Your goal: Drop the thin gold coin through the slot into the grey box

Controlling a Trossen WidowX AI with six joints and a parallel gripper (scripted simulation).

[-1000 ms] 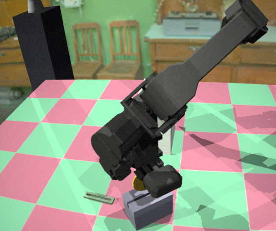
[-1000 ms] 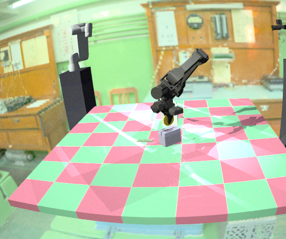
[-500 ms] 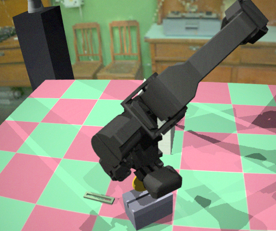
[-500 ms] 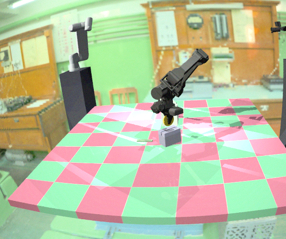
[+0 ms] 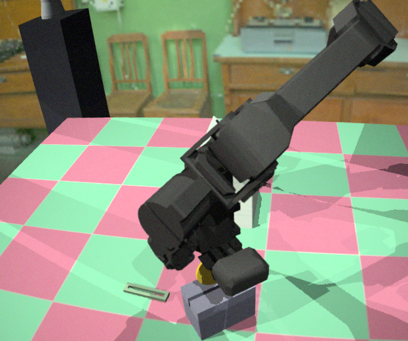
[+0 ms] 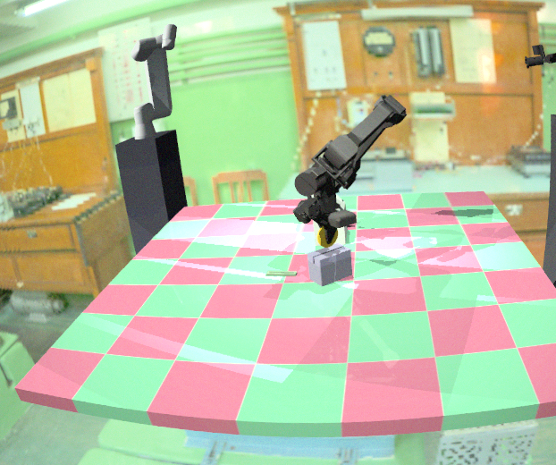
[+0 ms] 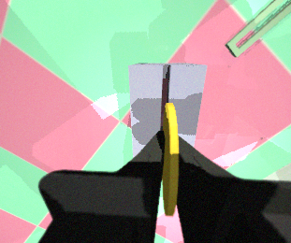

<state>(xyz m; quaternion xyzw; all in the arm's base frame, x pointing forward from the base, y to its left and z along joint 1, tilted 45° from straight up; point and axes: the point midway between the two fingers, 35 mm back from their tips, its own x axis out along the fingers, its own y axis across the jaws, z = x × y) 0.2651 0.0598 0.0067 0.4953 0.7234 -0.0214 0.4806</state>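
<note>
Now: gripper tip 20 mm below the gold coin.
</note>
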